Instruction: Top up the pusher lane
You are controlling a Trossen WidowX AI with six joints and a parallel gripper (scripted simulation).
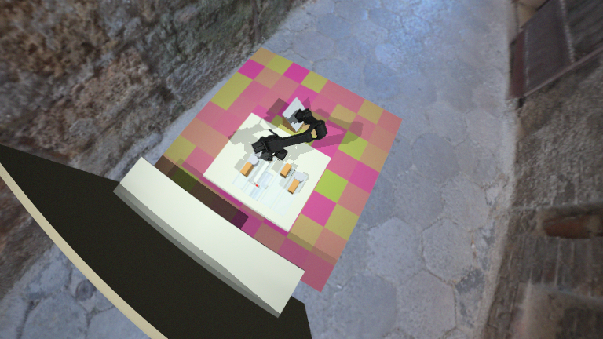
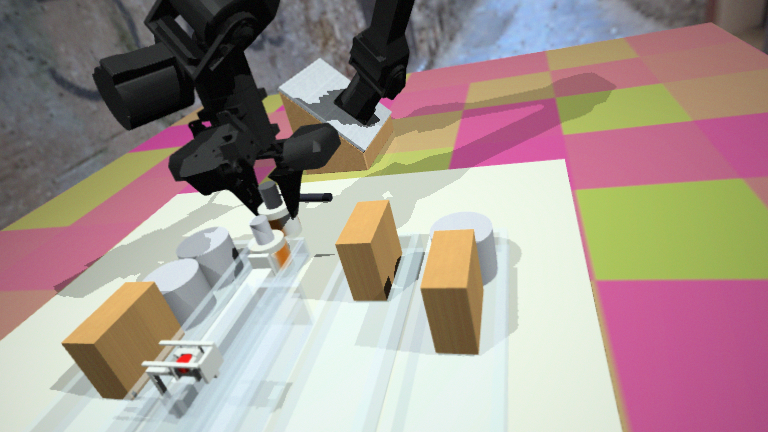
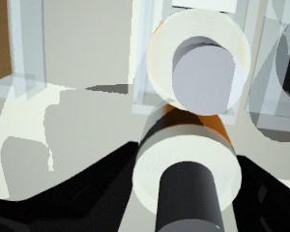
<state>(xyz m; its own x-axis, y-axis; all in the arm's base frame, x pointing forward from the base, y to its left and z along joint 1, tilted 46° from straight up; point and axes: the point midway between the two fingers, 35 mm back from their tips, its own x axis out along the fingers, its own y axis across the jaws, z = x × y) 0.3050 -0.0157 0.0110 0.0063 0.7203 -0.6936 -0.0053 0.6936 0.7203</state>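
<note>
The clear sprung lane is 180 mm ahead of my gripper tip, 30 mm to the left of it and 30 mm below it. Also, from my gripper tip: red mark 220 mm ahead, 40 mm to the left, 20 mm above; then black rod 130 mm behind, 60 mm to the right, 50 mm below.
</note>
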